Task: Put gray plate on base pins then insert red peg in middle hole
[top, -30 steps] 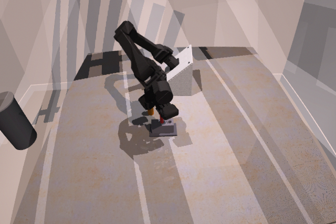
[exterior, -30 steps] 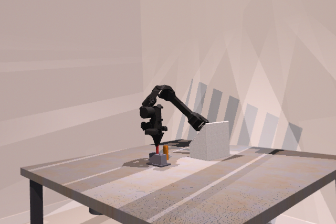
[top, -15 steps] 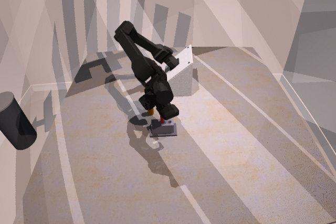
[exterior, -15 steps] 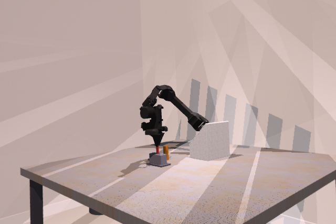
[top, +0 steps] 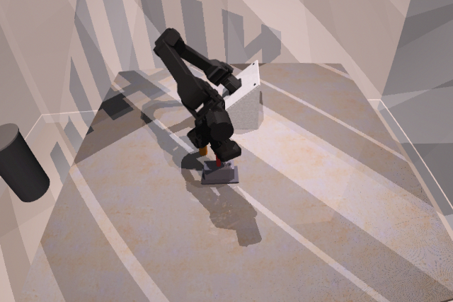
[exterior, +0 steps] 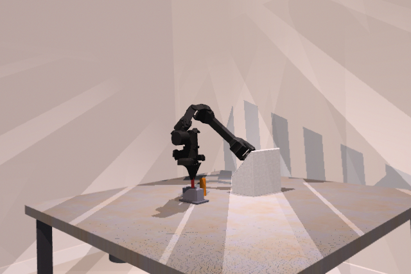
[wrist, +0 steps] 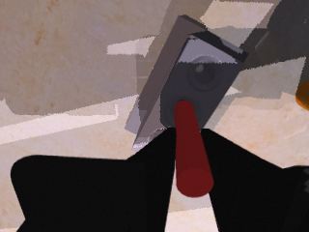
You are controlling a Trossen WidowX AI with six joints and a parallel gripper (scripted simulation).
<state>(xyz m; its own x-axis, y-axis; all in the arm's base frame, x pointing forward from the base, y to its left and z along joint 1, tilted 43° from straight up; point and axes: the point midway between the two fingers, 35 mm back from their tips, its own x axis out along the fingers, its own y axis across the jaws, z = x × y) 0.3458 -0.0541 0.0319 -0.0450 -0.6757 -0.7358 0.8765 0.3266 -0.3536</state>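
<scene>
Right now the red peg is 2 cm below my gripper tip. The rest, counted from my gripper tip: orange peg (11 cm behind, 6 cm to the right, 6 cm below); then gray plate (5 cm below); then flat base (9 cm below).
</scene>
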